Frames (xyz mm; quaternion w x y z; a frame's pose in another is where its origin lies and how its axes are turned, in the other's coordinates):
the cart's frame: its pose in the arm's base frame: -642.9 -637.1 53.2 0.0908 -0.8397 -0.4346 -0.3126
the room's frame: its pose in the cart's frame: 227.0 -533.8 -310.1 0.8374 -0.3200 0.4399 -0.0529
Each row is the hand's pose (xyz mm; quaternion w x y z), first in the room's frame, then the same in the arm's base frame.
Working: the room's frame: its pose in the arm's base frame: -1104.3 -292.5 371.0 0.0180 0.5718 0.2684 0.7751

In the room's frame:
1: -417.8 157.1 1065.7 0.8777 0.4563 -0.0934 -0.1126
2: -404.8 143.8 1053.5 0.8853 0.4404 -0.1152 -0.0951
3: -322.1 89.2 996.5 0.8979 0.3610 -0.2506 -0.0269
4: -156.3 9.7 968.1 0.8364 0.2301 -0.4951 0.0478
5: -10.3 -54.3 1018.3 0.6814 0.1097 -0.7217 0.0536
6: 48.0 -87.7 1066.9 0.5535 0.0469 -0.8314 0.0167
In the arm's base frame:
1: 38.8 -145.4 288.8 0.1327 -0.5522 -0.6519 -0.5024
2: 19.6 -134.5 291.9 0.1312 -0.5779 -0.6312 -0.5004
3: -75.3 -82.6 329.0 0.1021 -0.7069 -0.5316 -0.4553
4: -180.2 29.7 433.9 0.0207 -0.8790 -0.3666 -0.3043
5: -203.5 153.2 544.1 0.1017 0.9653 0.2242 0.0870
6: -189.4 220.5 590.5 0.1934 0.9662 0.1604 -0.0586

